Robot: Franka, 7 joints.
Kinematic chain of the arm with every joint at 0, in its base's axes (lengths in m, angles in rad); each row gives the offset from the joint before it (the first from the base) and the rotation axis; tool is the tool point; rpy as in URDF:
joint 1: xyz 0 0 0.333 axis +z
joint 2: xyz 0 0 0 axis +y
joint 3: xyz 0 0 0.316 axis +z
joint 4: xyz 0.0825 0 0 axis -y
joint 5: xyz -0.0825 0 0.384 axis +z
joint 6: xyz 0 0 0 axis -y
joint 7: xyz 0.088 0 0 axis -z
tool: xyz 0 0 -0.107 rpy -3.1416 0 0
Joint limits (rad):
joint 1: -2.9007..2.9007
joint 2: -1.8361..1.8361
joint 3: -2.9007..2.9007
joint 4: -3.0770..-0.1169
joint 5: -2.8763..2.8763
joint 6: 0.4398..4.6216
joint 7: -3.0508..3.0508
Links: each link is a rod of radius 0.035 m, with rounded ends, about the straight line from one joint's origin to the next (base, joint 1, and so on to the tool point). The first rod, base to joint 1, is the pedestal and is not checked.
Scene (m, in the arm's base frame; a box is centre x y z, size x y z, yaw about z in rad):
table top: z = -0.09
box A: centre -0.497 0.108 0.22 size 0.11 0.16 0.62 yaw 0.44
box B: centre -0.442 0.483 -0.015 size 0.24 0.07 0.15 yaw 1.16
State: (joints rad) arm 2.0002 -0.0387 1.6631 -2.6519 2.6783 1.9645 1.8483
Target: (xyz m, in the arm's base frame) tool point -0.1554 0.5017 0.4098
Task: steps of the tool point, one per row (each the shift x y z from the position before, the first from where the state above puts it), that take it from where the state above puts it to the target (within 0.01 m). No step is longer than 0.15 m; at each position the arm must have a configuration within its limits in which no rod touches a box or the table.
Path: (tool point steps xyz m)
1: 0.0000 0.0965 -0.0416
2: 0.0288 0.1000 -0.0386
3: 0.0609 0.0894 -0.0282
4: -0.0543 0.0721 0.0494
5: -0.0197 0.0940 0.0584
6: 0.0232 0.1056 0.0582
7: 0.0684 0.1031 0.0500
8: 0.1095 0.0856 0.0365

